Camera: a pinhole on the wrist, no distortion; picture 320 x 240 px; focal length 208.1 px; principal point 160.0 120.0 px. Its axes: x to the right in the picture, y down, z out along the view. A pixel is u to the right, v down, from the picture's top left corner.
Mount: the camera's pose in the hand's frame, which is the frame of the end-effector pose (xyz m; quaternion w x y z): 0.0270 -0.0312 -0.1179 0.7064 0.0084 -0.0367 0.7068
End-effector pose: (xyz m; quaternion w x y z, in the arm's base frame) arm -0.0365 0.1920 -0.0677 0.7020 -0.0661 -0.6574 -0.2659
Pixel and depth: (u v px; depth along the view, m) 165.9 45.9 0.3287
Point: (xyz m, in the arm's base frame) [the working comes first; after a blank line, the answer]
In the camera's frame: 0.0093 -0.1170 0.3287

-0.2480 0.2132 0.0739
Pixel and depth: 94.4 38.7 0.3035
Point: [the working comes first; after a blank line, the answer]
In the camera's frame: -0.0957 -0.1186 0.3035

-0.2673 0.1107 0.0460
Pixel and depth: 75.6 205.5 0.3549
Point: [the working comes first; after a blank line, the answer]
In the camera's frame: -0.1439 0.1458 0.3549

-0.3228 0.1600 -0.2174
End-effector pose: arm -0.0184 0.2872 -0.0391 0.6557 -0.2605 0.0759 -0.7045
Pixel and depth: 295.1 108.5 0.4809
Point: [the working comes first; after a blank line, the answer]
In the camera's frame: 0.3122 -0.0266 0.4809

0.3808 0.3124 0.1842
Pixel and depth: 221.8 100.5 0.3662
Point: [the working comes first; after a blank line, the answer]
In the camera's frame: 0.1088 -0.0343 0.3662

0.1484 0.2955 0.1670
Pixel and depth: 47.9 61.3 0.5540
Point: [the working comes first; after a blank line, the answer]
In the camera's frame: -0.2984 -0.1563 0.5540

-0.1446 0.2774 0.5273
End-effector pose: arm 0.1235 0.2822 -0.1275 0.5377 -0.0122 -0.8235 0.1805
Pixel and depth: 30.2 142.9 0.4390
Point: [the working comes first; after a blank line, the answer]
In the camera's frame: -0.2738 0.0483 0.4390

-0.0699 -0.1220 -0.1652
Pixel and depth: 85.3 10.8 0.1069
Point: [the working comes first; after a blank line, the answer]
In the camera's frame: -0.0384 -0.0561 0.1069

0.1138 0.2310 -0.0302
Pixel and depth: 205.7 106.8 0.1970
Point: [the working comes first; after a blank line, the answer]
In the camera's frame: 0.0433 -0.0125 0.1970

0.0375 0.2652 -0.1287
